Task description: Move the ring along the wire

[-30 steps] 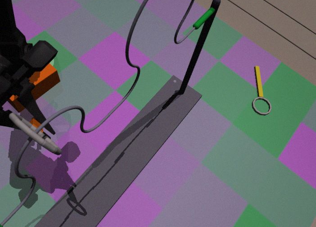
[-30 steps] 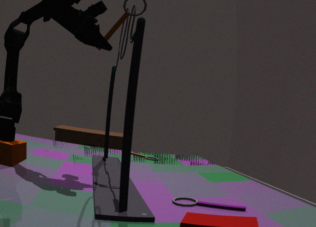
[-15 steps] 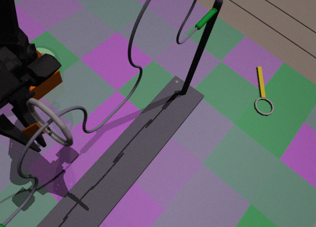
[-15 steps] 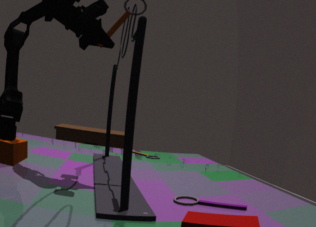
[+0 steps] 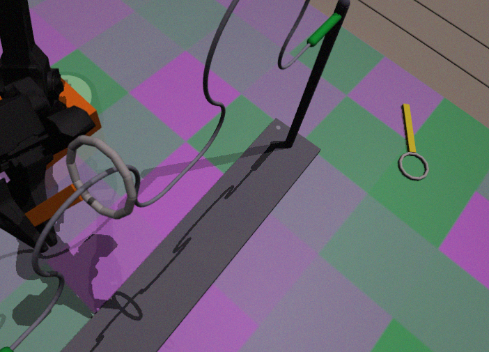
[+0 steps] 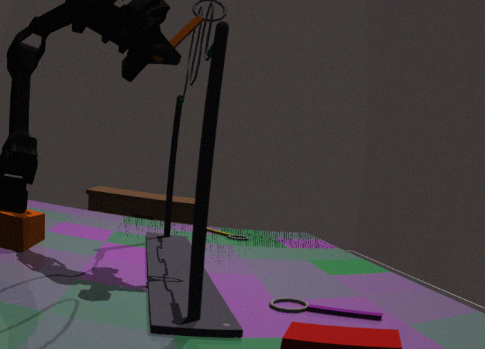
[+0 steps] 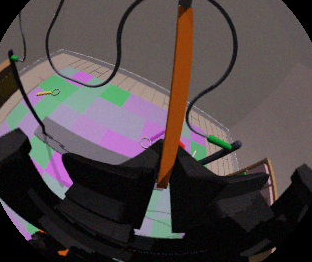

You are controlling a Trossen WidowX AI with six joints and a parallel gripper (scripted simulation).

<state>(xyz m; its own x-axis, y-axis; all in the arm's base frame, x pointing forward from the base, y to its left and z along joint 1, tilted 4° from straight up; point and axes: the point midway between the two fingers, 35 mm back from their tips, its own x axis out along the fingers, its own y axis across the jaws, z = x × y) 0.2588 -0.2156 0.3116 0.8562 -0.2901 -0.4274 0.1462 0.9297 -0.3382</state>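
Right now the orange-handled ring is 8 cm above my gripper tip, 3 cm to the left of it and 2 cm ahead of it. Round my gripper tip: red block (35 cm below, 27 cm to the right, 16 cm ahead); purple-handled ring (35 cm below, 21 cm ahead, 13 cm to the right); yellow-handled ring (57 cm to the left, 35 cm below, 32 cm ahead).
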